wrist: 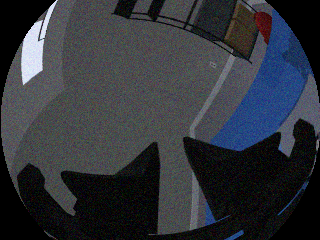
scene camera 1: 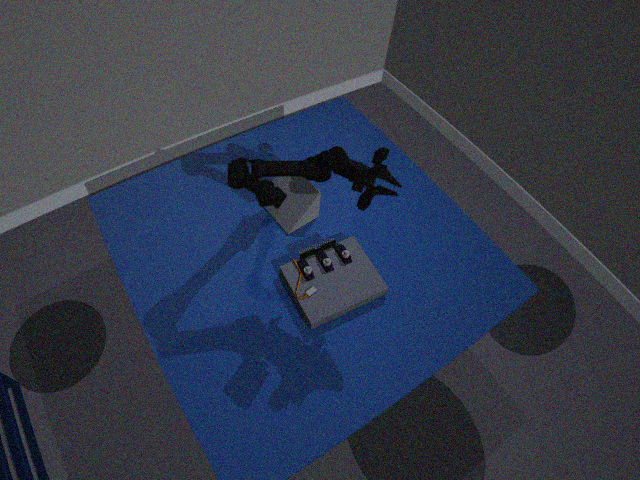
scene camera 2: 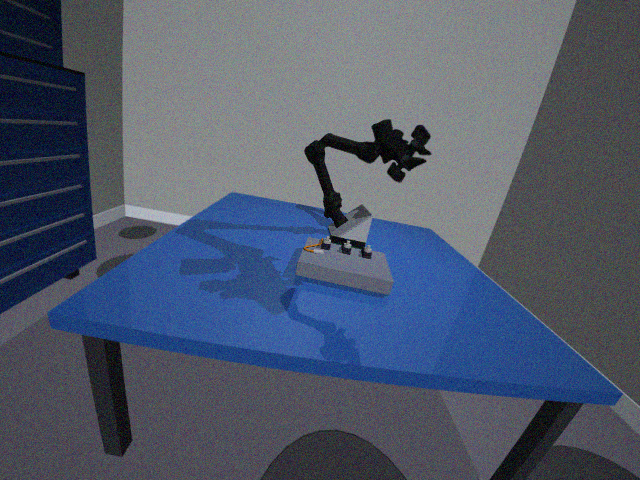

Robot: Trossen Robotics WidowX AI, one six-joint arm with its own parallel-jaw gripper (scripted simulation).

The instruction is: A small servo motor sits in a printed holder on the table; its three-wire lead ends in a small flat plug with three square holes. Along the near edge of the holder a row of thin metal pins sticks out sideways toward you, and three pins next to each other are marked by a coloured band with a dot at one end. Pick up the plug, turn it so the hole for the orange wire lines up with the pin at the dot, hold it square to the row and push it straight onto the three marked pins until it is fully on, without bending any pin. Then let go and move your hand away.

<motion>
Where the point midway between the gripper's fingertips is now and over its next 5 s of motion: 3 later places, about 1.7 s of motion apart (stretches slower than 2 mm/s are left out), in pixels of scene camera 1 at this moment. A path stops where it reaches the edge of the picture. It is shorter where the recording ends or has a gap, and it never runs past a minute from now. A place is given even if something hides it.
My gripper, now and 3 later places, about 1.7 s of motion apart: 399,191; 319,246; 306,272; 312,285
</motion>
